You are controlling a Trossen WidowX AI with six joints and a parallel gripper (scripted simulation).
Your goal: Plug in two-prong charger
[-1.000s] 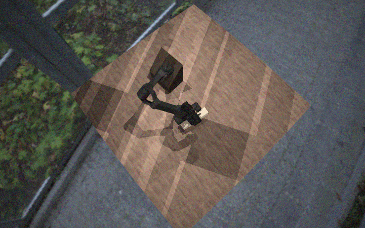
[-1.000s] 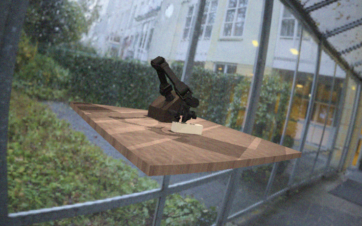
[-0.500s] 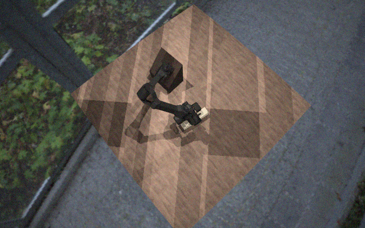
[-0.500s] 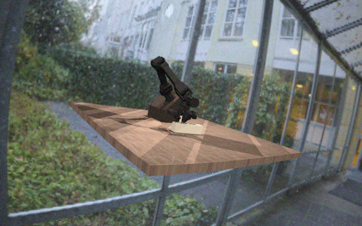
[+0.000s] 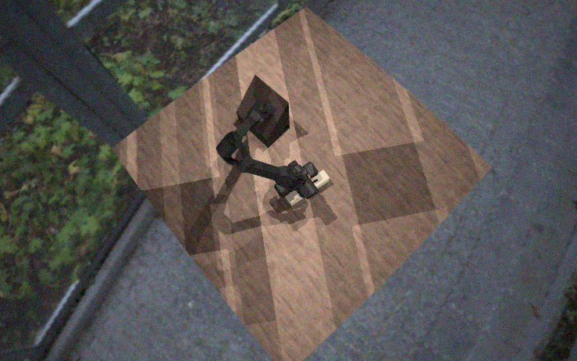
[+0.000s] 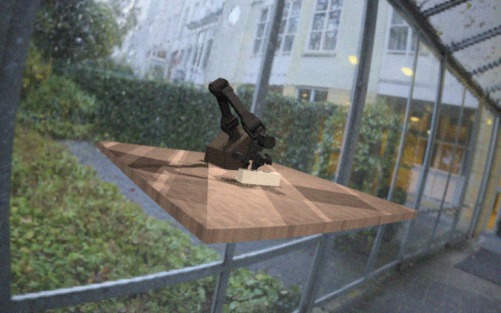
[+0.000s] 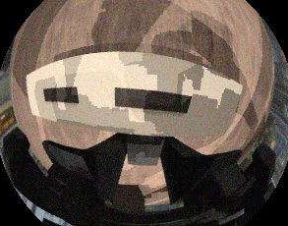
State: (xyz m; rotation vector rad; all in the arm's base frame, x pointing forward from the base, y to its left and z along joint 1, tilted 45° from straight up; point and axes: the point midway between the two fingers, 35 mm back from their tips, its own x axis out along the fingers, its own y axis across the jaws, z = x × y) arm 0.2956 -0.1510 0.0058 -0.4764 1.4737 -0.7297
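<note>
My gripper tip is now 20 mm short of the two-prong charger and 10 mm below it.
</note>
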